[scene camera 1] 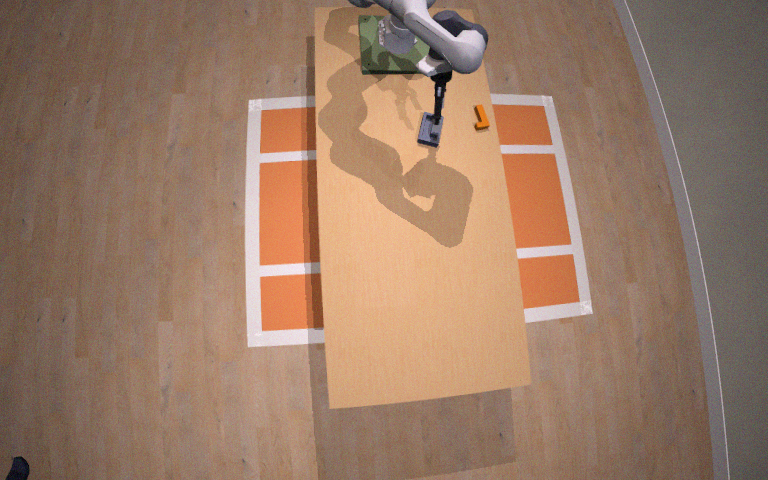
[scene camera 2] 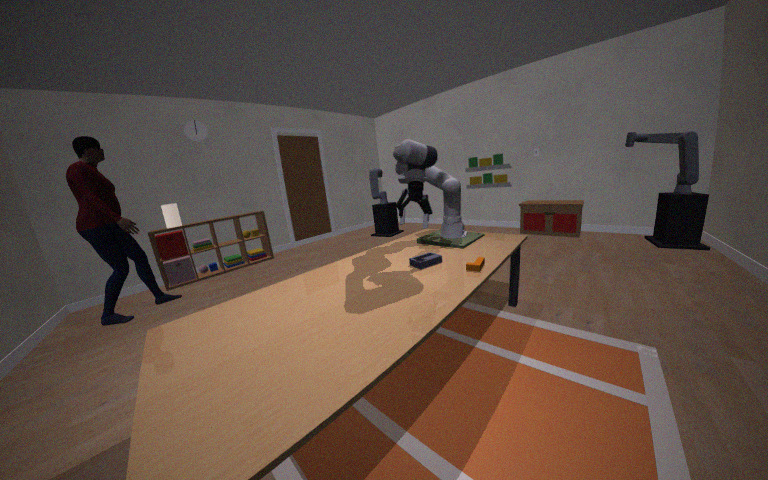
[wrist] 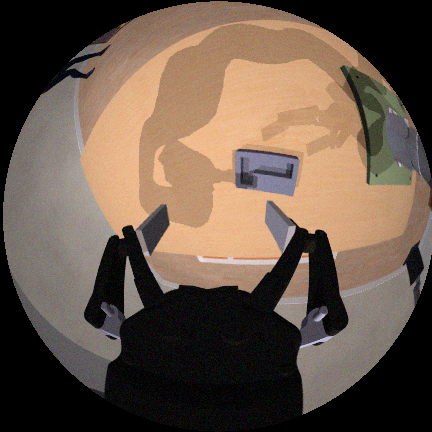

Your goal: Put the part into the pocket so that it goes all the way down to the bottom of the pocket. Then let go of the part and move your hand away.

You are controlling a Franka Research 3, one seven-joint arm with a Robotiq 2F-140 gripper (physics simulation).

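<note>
The part, an orange L-shaped piece [scene camera 1: 480, 117] [scene camera 2: 475, 264], lies on the table near its long side edge, apart from the block; it does not show in the wrist view. The blue-grey block [scene camera 1: 424, 136] [scene camera 2: 425, 260] [wrist: 277, 188] with the L-shaped pocket lies flat on the table. No orange shows in the pocket, which is partly shaded in the wrist view. My gripper [scene camera 1: 436, 119] [scene camera 2: 414, 221] [wrist: 215, 212] is wide open and empty, high above the table. In scene camera 1 its fingers overlap the block's edge; in the wrist view the block lies beyond the fingertips.
The green base plate [scene camera 1: 370, 63] [scene camera 2: 431, 241] [wrist: 390, 172] under the arm stands at one end of the table [scene camera 1: 424, 316] [scene camera 2: 254, 350]. The arm's shadow falls across the table and partly on the block. A person [scene camera 2: 93, 195] stands away from the table, near a low shelf.
</note>
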